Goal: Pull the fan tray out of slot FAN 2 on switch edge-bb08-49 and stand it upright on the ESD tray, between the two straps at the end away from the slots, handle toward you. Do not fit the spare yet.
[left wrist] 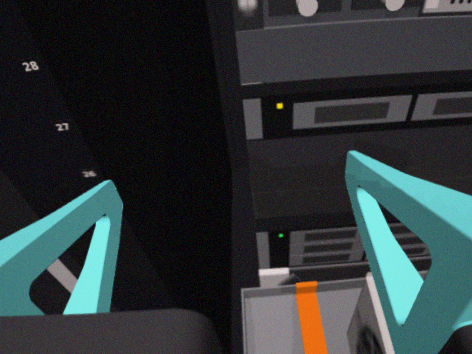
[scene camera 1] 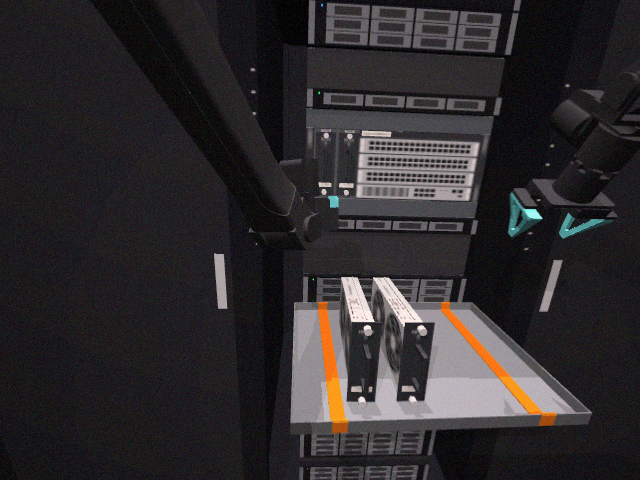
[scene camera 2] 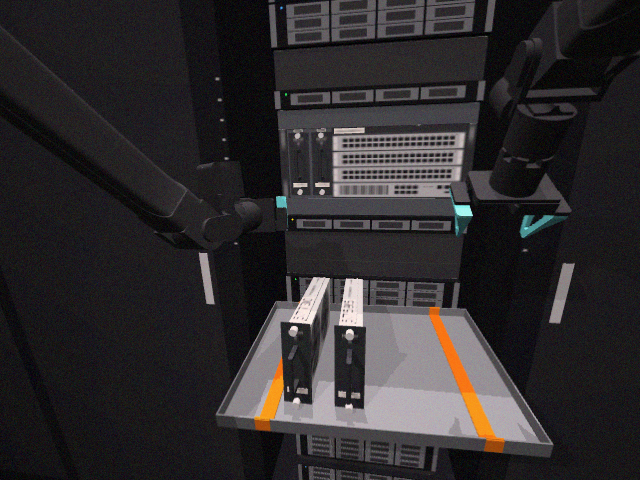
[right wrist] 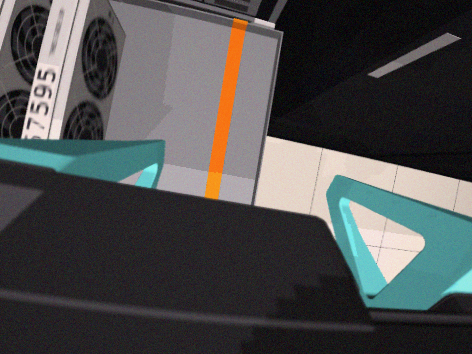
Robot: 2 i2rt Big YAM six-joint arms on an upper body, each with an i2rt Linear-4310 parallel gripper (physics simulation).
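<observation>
On the switch (scene camera 1: 417,163) (scene camera 2: 398,157), a left fan tray (scene camera 1: 325,162) (scene camera 2: 299,162) and a right fan tray (scene camera 1: 346,165) (scene camera 2: 321,162) sit in neighbouring slots; slot labels are unreadable. Two more fan trays, left (scene camera 1: 361,364) (scene camera 2: 298,369) and right (scene camera 1: 413,364) (scene camera 2: 349,374), stand upright on the ESD tray (scene camera 1: 439,421) (scene camera 2: 387,435), handles facing the camera, between straps (scene camera 1: 328,356) (scene camera 1: 491,361). My left gripper (scene camera 1: 333,206) (scene camera 2: 281,211) (left wrist: 228,178) is open, below the slots in the pictures. My right gripper (scene camera 1: 537,235) (scene camera 2: 491,235) (right wrist: 252,168) is open above the ESD tray's right side.
A server (scene camera 1: 408,225) (scene camera 2: 372,224) with a yellow light lies below the switch. Another server (left wrist: 325,245) is behind the ESD tray. Rack doors with pale strips (scene camera 1: 220,281) (scene camera 1: 551,285) flank the rack. The ESD tray has a raised rim.
</observation>
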